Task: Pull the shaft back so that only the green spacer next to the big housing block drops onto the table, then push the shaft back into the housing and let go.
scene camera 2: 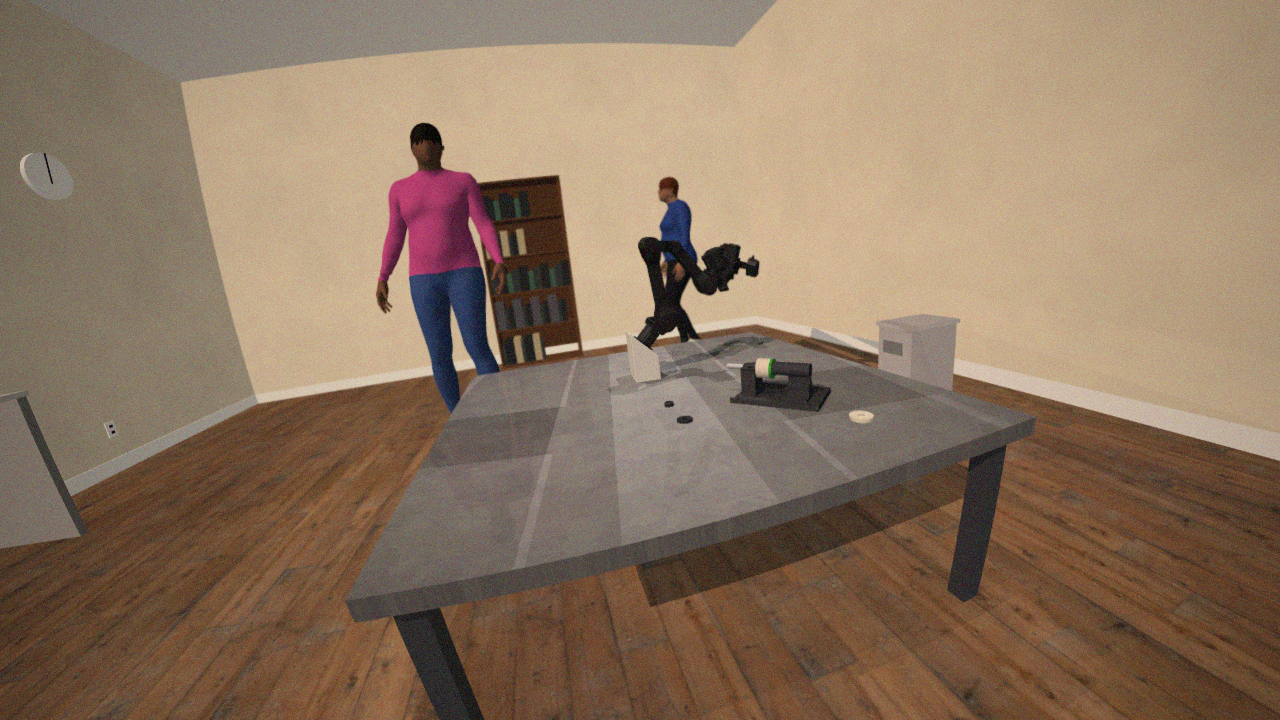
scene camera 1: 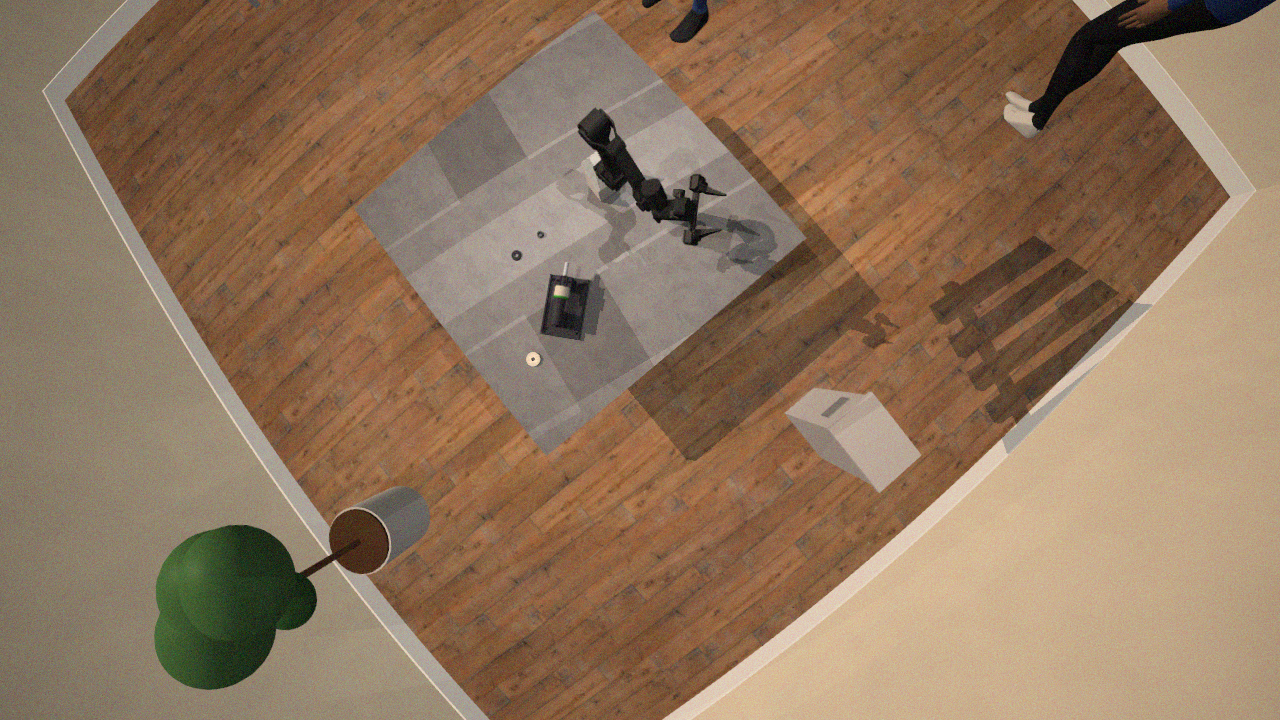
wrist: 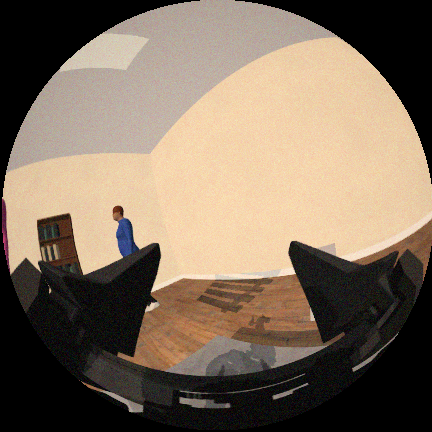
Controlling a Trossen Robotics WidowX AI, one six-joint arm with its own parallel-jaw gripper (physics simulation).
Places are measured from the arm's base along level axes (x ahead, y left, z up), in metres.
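Pixels of known places: gripper, fingertip midpoint: [scene camera 2: 742, 253] [scene camera 1: 723, 212] [wrist: 226, 249]; arm's base, link origin: [scene camera 2: 642, 343] [scene camera 1: 604, 169].
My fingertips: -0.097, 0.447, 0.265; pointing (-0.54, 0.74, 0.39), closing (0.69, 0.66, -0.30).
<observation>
Ahead of a thing's pixels: the offset from my fingertips to its middle, as dx, dy, dz. "pt": to the spot under its first point. Level surfaces: height alone.
The shaft {pt +0.429, -0.272, -0.295} [scene camera 1: 565, 267] [scene camera 2: 733, 366] lies level through a black fixture, its pale end sticking out on one side. A cream spacer [scene camera 1: 561, 291] [scene camera 2: 761, 368] and the thin green spacer {+0.511, -0.200, -0.303} [scene camera 1: 561, 297] [scene camera 2: 771, 368] sit side by side on its line. The green one is next to the dark cylinder of the big housing block [scene camera 1: 556, 313] [scene camera 2: 793, 368]. The fixture stands on a black base [scene camera 1: 574, 334] [scene camera 2: 809, 402]. My gripper [scene camera 1: 720, 213] [scene camera 2: 753, 266] [wrist: 226, 249] is open and empty, high above the table and well away from the fixture, facing the room. The fixture does not show in the wrist view.
Two small black rings {+0.544, -0.467, -0.379} [scene camera 1: 512, 256] [scene camera 2: 678, 420] lie on the grey table {dz -0.382} [scene camera 1: 465, 295] [scene camera 2: 501, 501]. A cream ring {+0.747, -0.112, -0.378} [scene camera 1: 528, 360] [scene camera 2: 853, 417] lies on the fixture's other side. A white wedge-shaped piece [scene camera 2: 642, 360] stands near the arm's base. Two people stand beyond the table.
</observation>
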